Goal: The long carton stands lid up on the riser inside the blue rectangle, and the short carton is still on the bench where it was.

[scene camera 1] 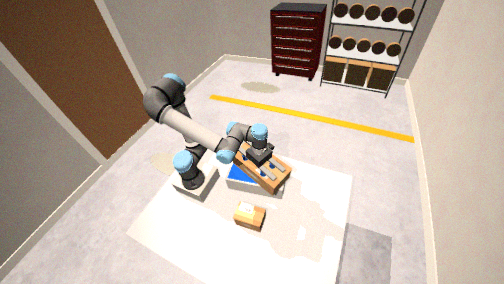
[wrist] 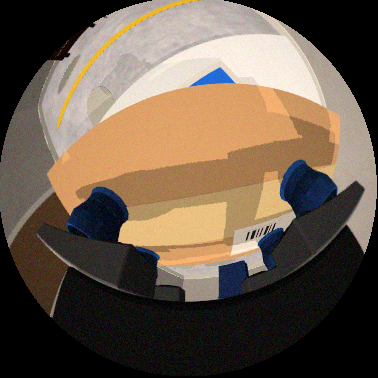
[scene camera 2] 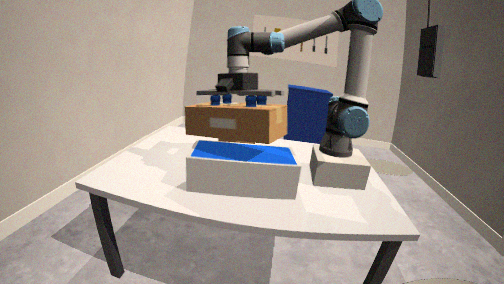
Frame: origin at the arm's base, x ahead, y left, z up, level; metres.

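Where they show: end effector, tool point: (wrist: 206,221); arm's base, origin of the base link: (scene camera 1: 193,179) (scene camera 2: 335,151).
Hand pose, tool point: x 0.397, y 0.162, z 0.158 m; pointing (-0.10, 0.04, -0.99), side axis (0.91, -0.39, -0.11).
Observation:
Each offset is from my tool point to the top centre of the thing. Level surfaces: height alone.
My gripper (scene camera 1: 259,164) (scene camera 2: 238,100) (wrist: 202,217) has its four blue cups on the top of the long carton @(dx +0.006, dy +0.012, dz +0.029 m) (scene camera 1: 280,180) (scene camera 2: 200,121) (wrist: 185,130) and holds it level. Tape and a barcode label show on the carton's upper face. The carton hangs above the grey riser @(dx -0.036, dy +0.032, dz -0.139 m) (scene camera 1: 245,188) (scene camera 2: 240,177), with a gap below, and is turned askew to it. The blue rectangle @(dx -0.036, dy +0.032, dz -0.139 m) (scene camera 1: 237,174) (scene camera 2: 220,150) (wrist: 216,77) on the riser's top is partly hidden by the carton. The short carton @(dx +0.028, dy -0.232, dz -0.159 m) (scene camera 1: 249,217) stands on the bench @(dz -0.259 m) (scene camera 1: 175,232) (scene camera 2: 345,212), apart from the riser; it does not show in scene camera 2.
The arm's base block (scene camera 1: 202,191) (scene camera 2: 340,175) stands beside the riser. A blue bin (scene camera 2: 307,115) is behind the bench in scene camera 2. A dark red drawer cabinet (scene camera 1: 297,40) and a shelf rack stand beyond the yellow floor line (scene camera 1: 320,119).

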